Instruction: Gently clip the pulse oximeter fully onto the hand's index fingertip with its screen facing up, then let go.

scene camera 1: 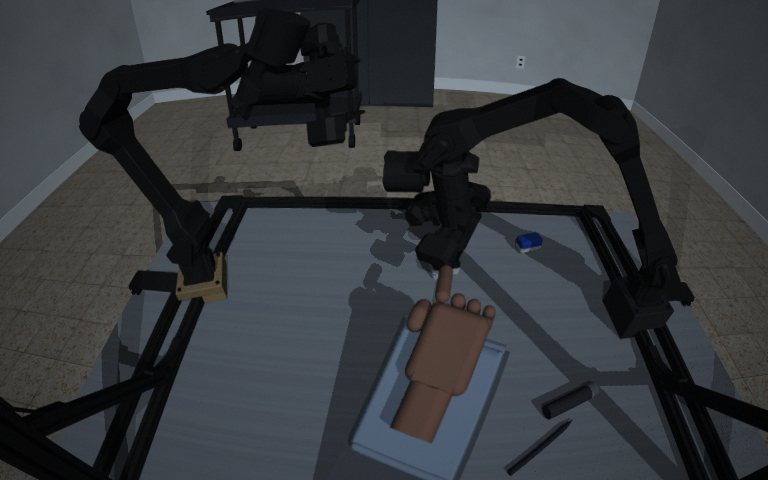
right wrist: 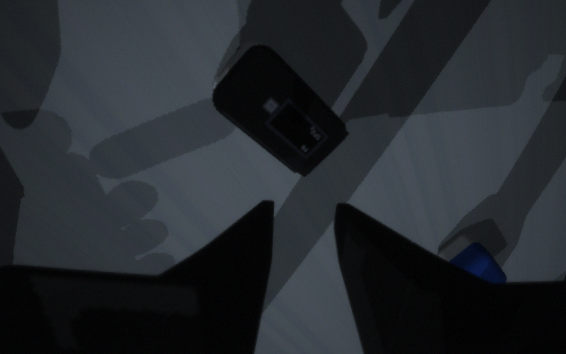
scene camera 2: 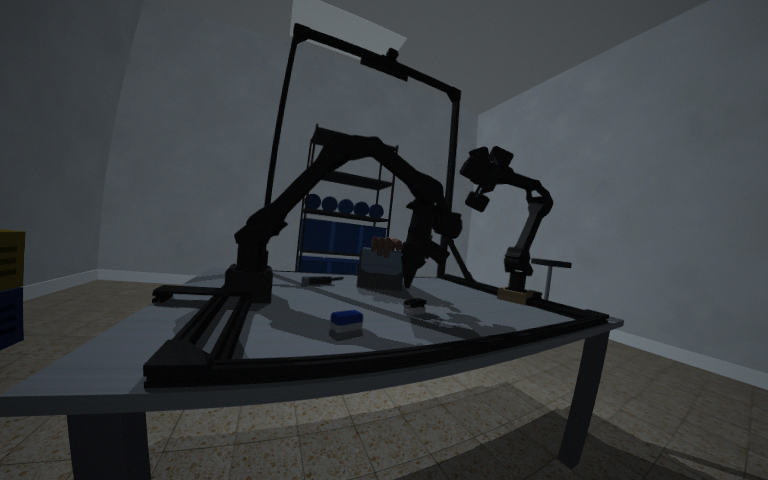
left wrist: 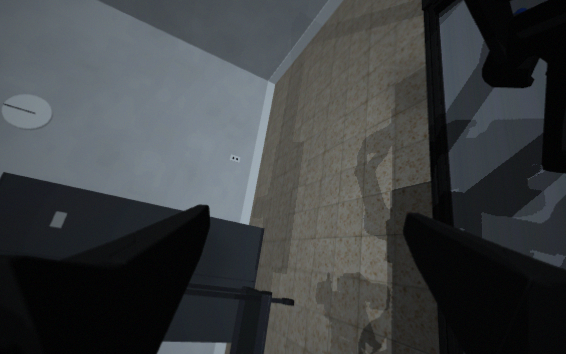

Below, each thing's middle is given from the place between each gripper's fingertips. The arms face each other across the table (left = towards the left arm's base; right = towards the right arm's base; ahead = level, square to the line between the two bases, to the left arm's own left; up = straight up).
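Labels:
The pulse oximeter (right wrist: 256, 90) is 4 cm below my right hand, 1 cm ahead of it and 2 cm to the left of it. Going by their middles, of the things named here the oximeter is the nearest to my right hand. I also see the blue and white block (right wrist: 464, 251), which is 16 cm to the right of my right hand, 10 cm ahead of it and 4 cm below it.
From my left hand, the pulse oximeter is 16 cm to the right, 5 cm behind and 34 cm below. The blue and white block is 4 cm ahead of my left hand, 35 cm to the right of it and 34 cm below it.

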